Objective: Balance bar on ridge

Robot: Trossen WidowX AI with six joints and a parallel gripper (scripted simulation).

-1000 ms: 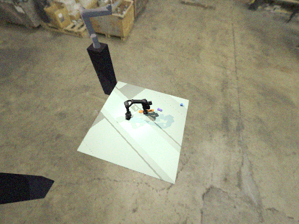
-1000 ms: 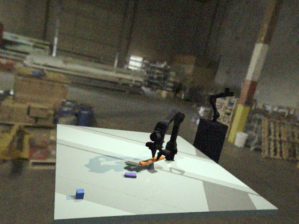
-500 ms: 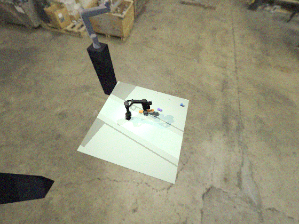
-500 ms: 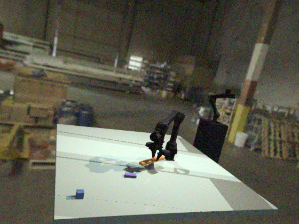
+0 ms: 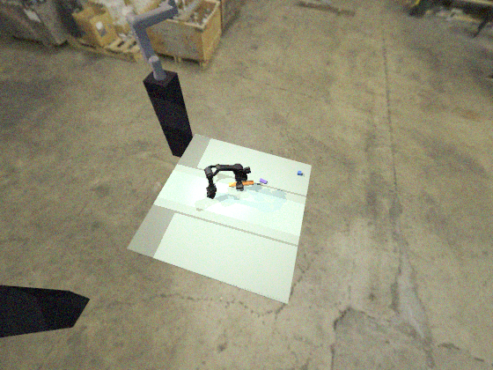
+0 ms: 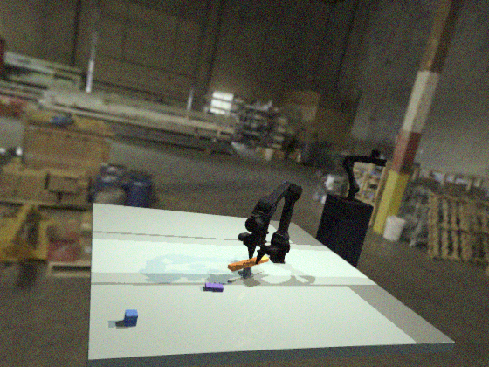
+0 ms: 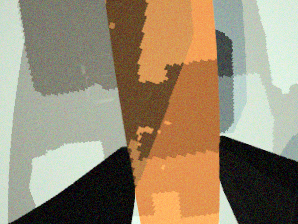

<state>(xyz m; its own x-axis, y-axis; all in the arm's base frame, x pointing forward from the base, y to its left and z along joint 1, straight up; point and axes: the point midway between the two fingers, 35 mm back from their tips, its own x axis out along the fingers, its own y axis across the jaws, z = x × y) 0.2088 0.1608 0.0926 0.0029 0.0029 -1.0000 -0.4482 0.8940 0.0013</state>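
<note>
My gripper tip is now 30 mm short of the orange bar and 10 mm to the right of it. From my gripper tip the other things lie so: blue cube: 530 mm ahead, 340 mm to the left, 40 mm below; then purple block: 210 mm ahead, 130 mm to the left, 50 mm below.
</note>
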